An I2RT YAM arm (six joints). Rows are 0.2 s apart.
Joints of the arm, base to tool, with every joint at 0 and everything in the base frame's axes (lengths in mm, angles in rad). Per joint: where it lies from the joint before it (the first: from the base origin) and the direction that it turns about. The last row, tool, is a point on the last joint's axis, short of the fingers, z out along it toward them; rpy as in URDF.
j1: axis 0 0 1 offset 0 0 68
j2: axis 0 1 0 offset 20 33.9 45.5
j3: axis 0 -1 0 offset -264 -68.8 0
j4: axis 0 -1 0 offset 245 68.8 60
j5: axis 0 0 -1 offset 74 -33.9 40.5
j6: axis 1 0 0 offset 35.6 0 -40.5
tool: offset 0 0 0 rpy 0 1.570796 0
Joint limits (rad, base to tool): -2.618..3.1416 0..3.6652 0..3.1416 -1.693..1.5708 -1.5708..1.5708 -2.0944..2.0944
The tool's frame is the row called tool.
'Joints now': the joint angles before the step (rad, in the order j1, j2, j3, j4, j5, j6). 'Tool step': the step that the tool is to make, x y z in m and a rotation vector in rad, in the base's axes. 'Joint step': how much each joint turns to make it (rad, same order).
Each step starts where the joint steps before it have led.
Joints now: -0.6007, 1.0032, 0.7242, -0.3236, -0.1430, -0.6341
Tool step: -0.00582, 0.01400, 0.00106, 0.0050, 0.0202, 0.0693
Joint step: 0.0358, -0.0501, -0.0086, -0.0650, -0.0234, -0.0253
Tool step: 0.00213, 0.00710, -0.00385, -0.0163, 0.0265, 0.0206
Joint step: 0.0401, -0.0035, -0.0107, -0.0086, 0.0321, -0.0108
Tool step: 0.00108, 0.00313, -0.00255, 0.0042, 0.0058, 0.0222
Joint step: 0.0147, 0.0000, -0.0075, -0.0001, -0.0065, -0.0039
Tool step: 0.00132, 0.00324, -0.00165, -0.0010, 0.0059, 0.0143
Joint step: 0.0178, 0.0000, -0.0048, 0.0000, 0.0050, -0.0008
